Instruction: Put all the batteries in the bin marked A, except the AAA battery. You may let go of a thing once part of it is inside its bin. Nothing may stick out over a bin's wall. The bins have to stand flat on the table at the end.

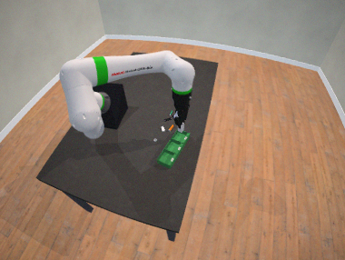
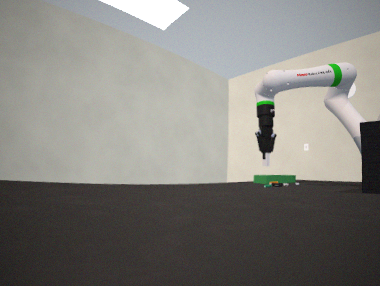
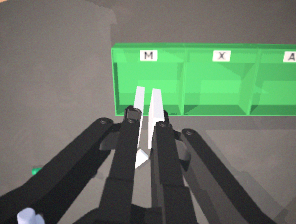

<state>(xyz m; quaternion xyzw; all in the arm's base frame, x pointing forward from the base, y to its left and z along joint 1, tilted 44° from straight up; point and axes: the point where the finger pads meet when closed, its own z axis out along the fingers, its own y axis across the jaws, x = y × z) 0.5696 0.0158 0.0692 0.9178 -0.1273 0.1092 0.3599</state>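
Now: hand 13 cm past the black battery, 13 cm to the right of it and 11 cm above it. Round my hand: white battery: 13 cm behind, 4 cm to the left, 11 cm below; orange battery: 8 cm behind, 6 cm to the left, 11 cm below; green bin: 1 cm behind, 8 cm to the right, 10 cm below.
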